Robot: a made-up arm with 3 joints. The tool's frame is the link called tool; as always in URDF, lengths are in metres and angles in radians. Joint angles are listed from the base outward.
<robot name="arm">
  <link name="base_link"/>
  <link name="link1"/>
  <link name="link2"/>
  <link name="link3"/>
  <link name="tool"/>
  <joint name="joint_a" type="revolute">
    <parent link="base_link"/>
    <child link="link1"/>
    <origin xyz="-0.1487 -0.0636 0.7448" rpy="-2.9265 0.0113 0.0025"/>
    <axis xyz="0 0 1"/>
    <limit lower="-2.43" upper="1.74"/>
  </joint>
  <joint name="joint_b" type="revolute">
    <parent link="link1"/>
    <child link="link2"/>
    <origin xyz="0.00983 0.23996 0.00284" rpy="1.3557 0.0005 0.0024"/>
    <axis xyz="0 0 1"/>
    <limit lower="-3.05" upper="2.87"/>
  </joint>
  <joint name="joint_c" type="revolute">
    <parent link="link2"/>
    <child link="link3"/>
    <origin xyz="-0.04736 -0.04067 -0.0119" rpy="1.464 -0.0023 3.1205"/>
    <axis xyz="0 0 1"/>
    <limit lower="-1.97" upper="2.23"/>
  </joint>
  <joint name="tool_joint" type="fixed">
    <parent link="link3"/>
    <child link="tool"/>
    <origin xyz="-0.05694 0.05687 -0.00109" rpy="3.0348 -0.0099 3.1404"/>
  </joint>
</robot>
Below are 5 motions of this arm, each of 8 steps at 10 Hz.
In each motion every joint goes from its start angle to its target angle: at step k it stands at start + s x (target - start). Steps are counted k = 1, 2, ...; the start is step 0. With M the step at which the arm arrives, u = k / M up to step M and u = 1 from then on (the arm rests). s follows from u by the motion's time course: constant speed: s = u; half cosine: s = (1 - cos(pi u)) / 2; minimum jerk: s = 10 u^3 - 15 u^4 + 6 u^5.
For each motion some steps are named. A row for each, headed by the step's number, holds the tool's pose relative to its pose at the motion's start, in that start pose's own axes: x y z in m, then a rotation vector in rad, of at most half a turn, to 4 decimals.
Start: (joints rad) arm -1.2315 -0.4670 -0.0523
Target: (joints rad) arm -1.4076 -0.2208 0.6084
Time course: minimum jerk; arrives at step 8
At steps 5, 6, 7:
5: 0.0520 -0.0295 -0.0208 0.0212 0.2090 -0.3591
6: 0.0627 -0.0362 -0.0269 0.0113 0.2591 -0.4421
7: 0.0679 -0.0396 -0.0301 0.0041 0.2842 -0.4842

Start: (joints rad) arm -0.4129 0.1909 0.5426
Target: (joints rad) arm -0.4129 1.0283 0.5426
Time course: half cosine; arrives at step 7
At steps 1, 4, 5, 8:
1: 0.0017 0.0010 -0.0012 -0.0213 0.0356 -0.0008
4: 0.0167 0.0095 -0.0201 -0.2627 0.4392 -0.0104
5: 0.0200 0.0113 -0.0285 -0.3489 0.5832 -0.0138
8: 0.0220 0.0123 -0.0368 -0.4298 0.7185 -0.0170

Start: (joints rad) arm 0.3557 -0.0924 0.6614
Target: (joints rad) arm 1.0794 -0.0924 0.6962
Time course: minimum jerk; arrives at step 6
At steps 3, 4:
3: -0.0673 -0.0518 0.0036 -0.0524 0.0457 -0.3726
4: -0.1134 -0.0699 0.0083 -0.0828 0.0718 -0.5889

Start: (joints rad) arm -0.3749 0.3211 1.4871
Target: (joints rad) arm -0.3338 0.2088 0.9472
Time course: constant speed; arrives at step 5
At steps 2, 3, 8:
2: -0.0133 0.0047 0.0000 0.0409 -0.0257 0.2038
3: -0.0207 0.0060 0.0001 0.0611 -0.0422 0.3052
8: -0.0367 0.0063 0.0004 0.0999 -0.0827 0.5067

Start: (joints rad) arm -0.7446 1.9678 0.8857
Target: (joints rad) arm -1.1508 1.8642 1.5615
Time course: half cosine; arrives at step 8
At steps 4, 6, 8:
4: -0.0164 -0.0356 0.0490 0.0005 -0.1705 -0.4146
6: -0.0410 -0.0598 0.0831 0.0428 -0.2963 -0.6978
8: -0.0542 -0.0689 0.0963 0.0708 -0.3488 -0.8118

